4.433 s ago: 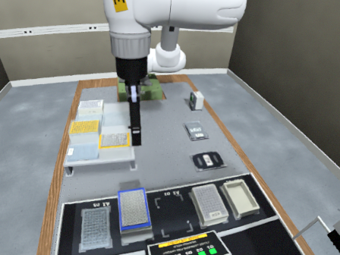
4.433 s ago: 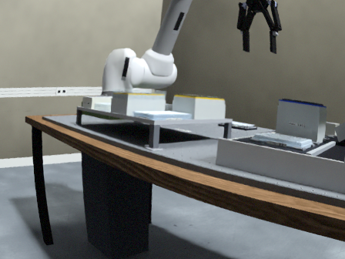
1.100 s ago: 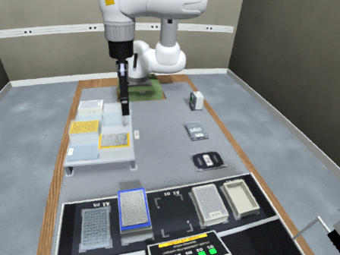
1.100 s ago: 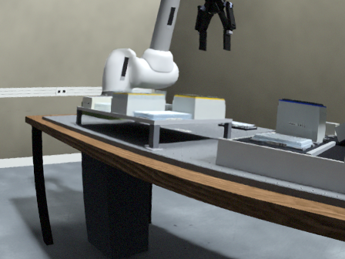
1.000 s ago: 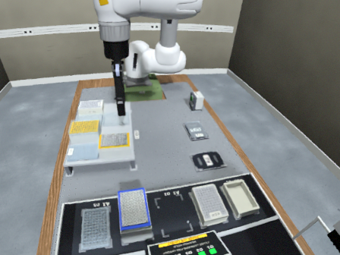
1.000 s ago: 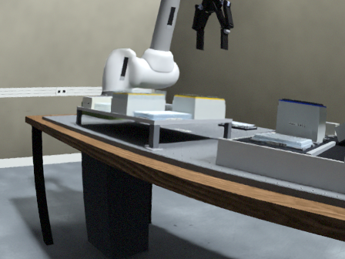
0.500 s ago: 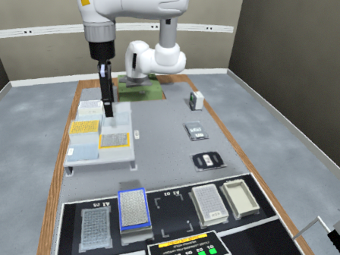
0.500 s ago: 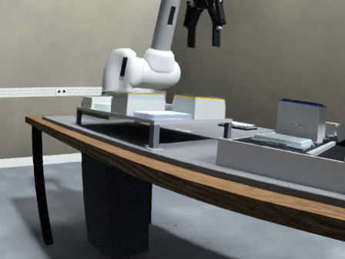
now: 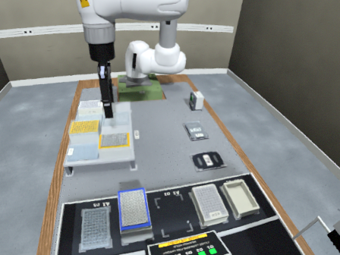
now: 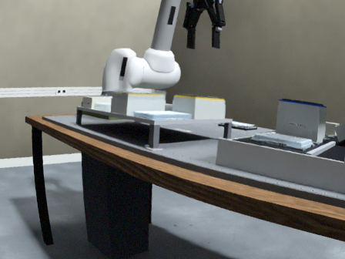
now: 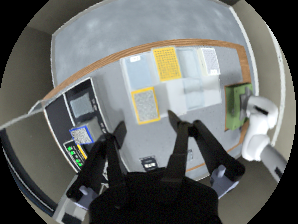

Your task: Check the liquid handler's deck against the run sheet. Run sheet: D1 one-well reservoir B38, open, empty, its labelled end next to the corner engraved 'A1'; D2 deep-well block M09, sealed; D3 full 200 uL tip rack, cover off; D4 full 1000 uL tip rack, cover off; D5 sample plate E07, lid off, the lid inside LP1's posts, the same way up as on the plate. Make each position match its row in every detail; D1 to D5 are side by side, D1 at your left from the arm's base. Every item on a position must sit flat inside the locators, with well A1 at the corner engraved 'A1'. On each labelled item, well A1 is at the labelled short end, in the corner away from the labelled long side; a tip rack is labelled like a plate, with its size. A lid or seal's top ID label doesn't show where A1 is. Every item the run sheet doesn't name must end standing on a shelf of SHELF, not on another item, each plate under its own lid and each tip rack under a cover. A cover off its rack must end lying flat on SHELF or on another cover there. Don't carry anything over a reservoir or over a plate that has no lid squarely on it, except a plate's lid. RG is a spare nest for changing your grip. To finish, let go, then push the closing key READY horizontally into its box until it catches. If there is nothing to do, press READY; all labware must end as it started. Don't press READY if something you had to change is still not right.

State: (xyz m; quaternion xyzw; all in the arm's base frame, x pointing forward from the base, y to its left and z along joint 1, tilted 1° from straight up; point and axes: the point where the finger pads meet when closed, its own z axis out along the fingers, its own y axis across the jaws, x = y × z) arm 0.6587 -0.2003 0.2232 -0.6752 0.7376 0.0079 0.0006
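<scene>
Now: the yellow-rimmed tip rack 10 mm behind my hand, 10 mm to the left of it and 190 mm below it. Round my hand: blue-rimmed tip rack: 310 mm ahead, 20 mm to the left, 180 mm below; shelf: 170 mm behind, 50 mm to the right, 230 mm below; clear sample plate: 310 mm ahead, 100 mm to the right, 240 mm below.
</scene>
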